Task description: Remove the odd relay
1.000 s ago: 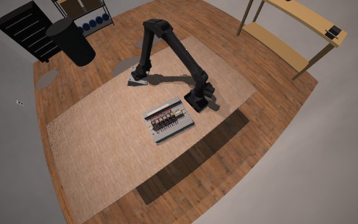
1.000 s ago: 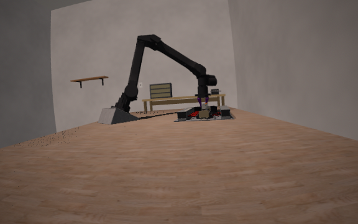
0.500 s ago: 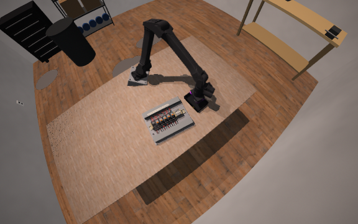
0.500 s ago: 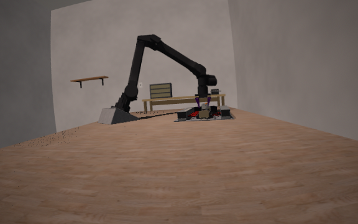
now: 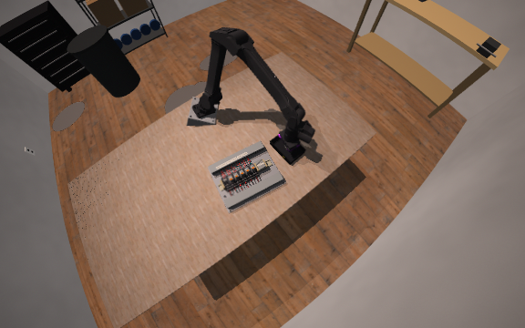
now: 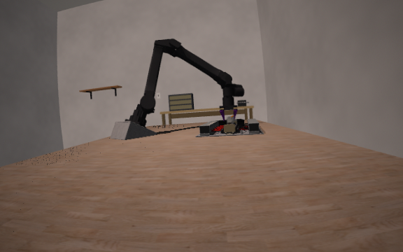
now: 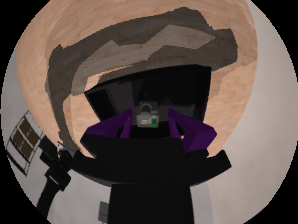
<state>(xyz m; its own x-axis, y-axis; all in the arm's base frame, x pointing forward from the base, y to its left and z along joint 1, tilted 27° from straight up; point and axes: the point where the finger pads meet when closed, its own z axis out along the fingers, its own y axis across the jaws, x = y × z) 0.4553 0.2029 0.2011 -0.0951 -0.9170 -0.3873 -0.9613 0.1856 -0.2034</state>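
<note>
Right now the relay is right at my hand. Also, from my hand: grey panel: 260 mm to the right, 30 mm below; then black tray: 10 mm below.
</note>
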